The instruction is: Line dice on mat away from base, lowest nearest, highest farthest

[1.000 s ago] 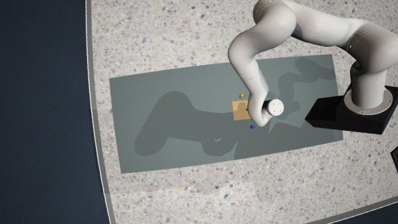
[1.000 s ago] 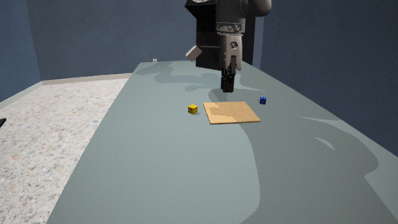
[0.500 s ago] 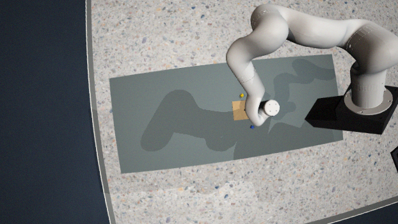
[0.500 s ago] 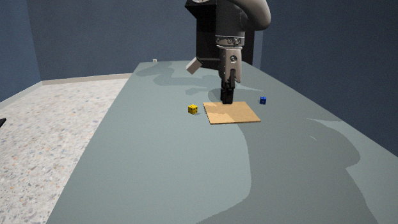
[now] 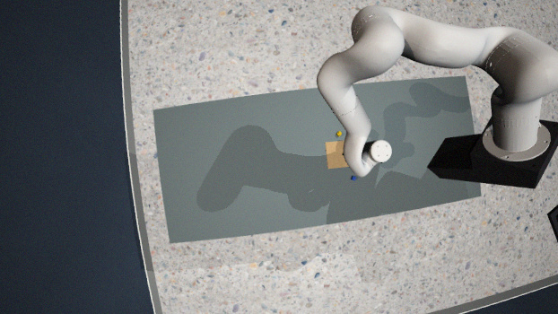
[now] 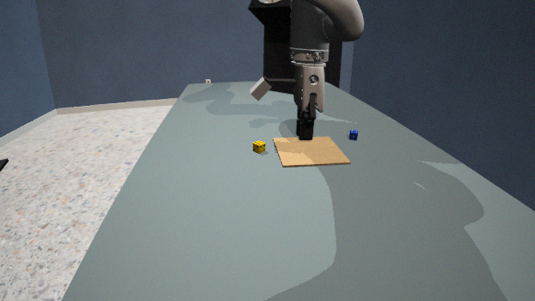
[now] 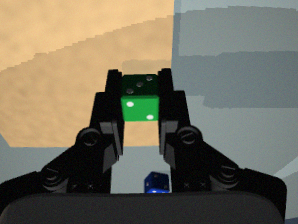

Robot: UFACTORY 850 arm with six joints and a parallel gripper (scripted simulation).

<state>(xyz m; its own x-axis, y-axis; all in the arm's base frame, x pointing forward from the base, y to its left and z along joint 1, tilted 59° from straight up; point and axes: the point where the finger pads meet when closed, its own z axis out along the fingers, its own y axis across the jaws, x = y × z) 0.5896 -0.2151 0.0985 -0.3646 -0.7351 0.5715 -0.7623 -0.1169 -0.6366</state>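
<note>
Right now my hand is 1 cm above the green die. Round my hand: blue die 5 cm ahead, 12 cm to the left, 2 cm below; tan mat 5 cm ahead, 2 cm to the right, 3 cm below; yellow die 12 cm to the right, 2 cm below.
</note>
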